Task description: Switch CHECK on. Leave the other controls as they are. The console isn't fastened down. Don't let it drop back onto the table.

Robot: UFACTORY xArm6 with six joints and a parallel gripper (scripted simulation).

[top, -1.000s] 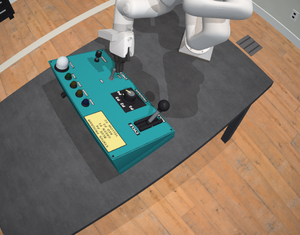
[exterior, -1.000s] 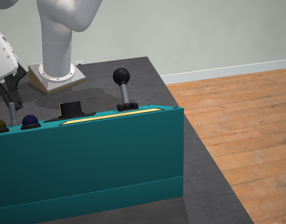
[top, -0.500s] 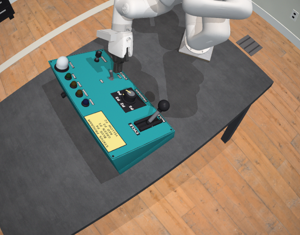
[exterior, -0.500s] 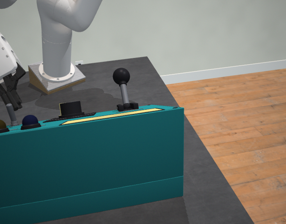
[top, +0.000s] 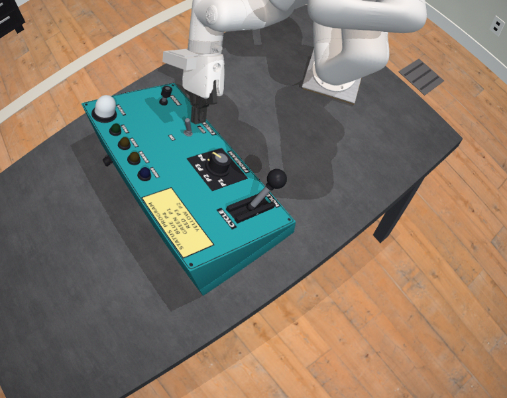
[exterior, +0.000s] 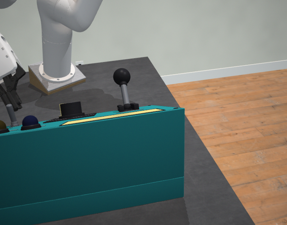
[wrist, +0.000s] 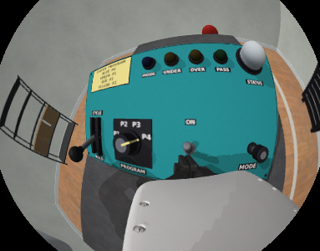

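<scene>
The check toggle is 30 mm ahead of my hand and 20 mm below it. Round my hand: teal console: 70 mm ahead, 60 mm to the left, 40 mm below; mode knob: 20 mm ahead, 120 mm to the right, 20 mm below; program dial: 40 mm ahead, 110 mm to the left, 20 mm below.
</scene>
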